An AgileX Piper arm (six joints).
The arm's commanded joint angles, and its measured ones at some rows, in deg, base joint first. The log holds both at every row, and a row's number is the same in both.
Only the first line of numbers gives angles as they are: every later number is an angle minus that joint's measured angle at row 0.
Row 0, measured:
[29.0 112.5 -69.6 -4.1 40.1 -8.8]
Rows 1 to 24, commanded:
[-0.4 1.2 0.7 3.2 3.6 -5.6]
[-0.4 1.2 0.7 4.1 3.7 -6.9]
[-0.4 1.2 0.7 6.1 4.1 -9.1]
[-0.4 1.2 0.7 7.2 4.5 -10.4]
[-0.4 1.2 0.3 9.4 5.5 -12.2]
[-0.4 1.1 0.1 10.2 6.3 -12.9]
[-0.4 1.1 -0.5 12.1 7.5 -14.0]
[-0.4 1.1 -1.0 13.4 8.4 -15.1]
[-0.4 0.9 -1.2 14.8 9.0 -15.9]
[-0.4 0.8 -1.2 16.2 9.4 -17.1]
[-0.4 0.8 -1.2 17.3 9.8 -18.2]
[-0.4 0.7 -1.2 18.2 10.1 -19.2]
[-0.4 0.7 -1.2 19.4 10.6 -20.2]
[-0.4 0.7 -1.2 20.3 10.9 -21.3]
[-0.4 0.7 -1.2 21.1 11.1 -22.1]
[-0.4 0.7 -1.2 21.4 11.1 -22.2]
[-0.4 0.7 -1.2 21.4 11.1 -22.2]
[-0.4 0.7 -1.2 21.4 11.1 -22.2]
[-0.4 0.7 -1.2 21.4 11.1 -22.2]
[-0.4 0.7 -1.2 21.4 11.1 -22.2]
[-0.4 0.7 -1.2 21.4 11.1 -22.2]
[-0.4 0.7 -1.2 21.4 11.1 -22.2]
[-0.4 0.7 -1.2 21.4 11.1 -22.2]
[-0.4 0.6 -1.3 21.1 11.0 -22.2]
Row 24, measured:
[-0.3 0.4 -1.5 20.9 9.3 -21.4]
